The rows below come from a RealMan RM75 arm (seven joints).
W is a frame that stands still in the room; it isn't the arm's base.
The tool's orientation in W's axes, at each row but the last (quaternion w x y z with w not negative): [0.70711, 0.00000, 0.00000, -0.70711]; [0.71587, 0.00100, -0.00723, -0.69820]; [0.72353, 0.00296, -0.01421, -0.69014]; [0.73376, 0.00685, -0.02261, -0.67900]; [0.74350, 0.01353, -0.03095, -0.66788]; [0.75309, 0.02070, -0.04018, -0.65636]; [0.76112, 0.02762, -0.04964, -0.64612]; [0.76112, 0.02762, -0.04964, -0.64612]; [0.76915, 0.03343, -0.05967, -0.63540]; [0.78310, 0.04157, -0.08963, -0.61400]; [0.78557, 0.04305, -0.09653, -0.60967]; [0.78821, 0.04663, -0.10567, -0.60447]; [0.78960, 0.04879, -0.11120, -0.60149]
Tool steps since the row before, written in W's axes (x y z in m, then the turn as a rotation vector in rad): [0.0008, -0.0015, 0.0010, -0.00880, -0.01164, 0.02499]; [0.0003, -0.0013, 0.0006, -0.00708, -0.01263, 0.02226]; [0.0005, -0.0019, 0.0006, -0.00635, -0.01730, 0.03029]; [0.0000, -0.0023, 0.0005, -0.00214, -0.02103, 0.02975]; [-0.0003, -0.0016, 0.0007, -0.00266, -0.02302, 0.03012]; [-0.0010, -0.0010, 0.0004, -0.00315, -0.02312, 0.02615]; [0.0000, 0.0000, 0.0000, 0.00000, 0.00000, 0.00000]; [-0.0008, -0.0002, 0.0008, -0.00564, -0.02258, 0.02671]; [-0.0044, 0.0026, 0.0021, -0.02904, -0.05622, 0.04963]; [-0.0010, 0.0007, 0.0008, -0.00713, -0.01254, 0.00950]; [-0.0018, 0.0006, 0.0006, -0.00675, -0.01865, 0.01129]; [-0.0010, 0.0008, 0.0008, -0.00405, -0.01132, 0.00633]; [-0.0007, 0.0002, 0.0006, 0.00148, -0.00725, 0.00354]
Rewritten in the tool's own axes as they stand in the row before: [0.0015, 0.0008, 0.0010, 0.01164, -0.00880, 0.02499]; [0.0013, 0.0003, 0.0006, 0.01265, -0.00714, 0.02223]; [0.0019, 0.0004, 0.0006, 0.01748, -0.00644, 0.03017]; [0.0023, -0.0002, 0.0005, 0.02151, -0.00256, 0.02937]; [0.0016, -0.0004, 0.0007, 0.02344, -0.00326, 0.02973]; [0.0009, -0.0011, 0.0005, 0.02334, -0.00409, 0.02582]; [0.0000, 0.0000, 0.0000, 0.00000, 0.00000, 0.00000]; [0.0001, -0.0007, 0.0009, 0.02243, -0.00639, 0.02667]; [-0.0033, -0.0035, 0.0027, 0.05224, -0.03265, 0.05169]; [-0.0008, -0.0006, 0.0010, 0.01136, -0.00818, 0.01012]; [-0.0009, -0.0014, 0.0010, 0.01753, -0.00903, 0.01148]; [-0.0009, -0.0006, 0.0010, 0.01060, -0.00554, 0.00645]; [-0.0003, -0.0005, 0.0008, 0.00775, 0.00017, 0.00268]
